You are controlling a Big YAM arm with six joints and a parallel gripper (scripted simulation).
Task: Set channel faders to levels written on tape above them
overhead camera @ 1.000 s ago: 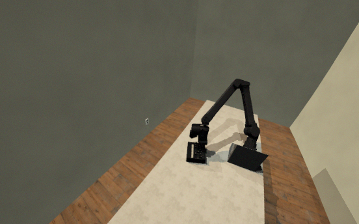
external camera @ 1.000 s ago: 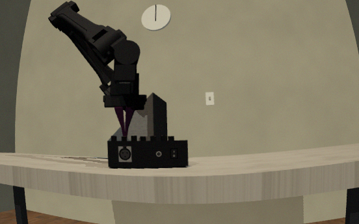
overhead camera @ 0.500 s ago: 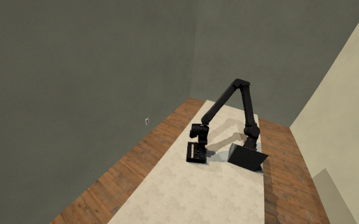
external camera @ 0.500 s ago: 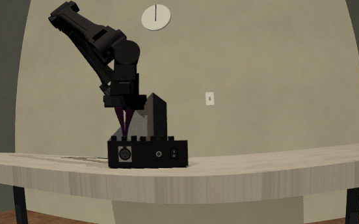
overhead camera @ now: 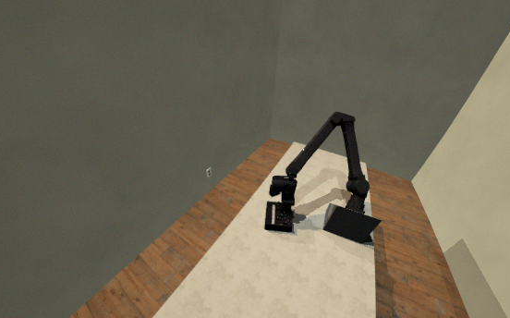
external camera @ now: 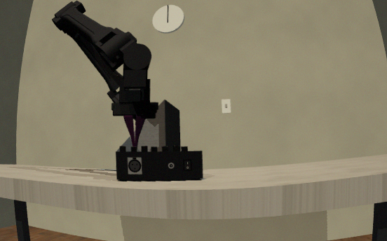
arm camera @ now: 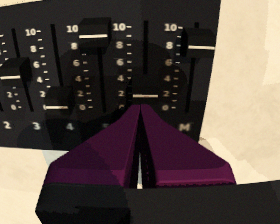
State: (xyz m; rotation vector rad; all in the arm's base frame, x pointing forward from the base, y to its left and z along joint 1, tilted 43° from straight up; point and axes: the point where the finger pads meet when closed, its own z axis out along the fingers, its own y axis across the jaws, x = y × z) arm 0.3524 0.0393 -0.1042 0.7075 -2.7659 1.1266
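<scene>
My hand is 1 cm short of the channel 6 fader. From my hand the other things lie so: master fader: 5 cm ahead, 1 cm to the right; channel 5 fader: 4 cm to the left, 3 cm ahead; channel 4 fader: 4 cm to the left, 1 cm behind.
</scene>
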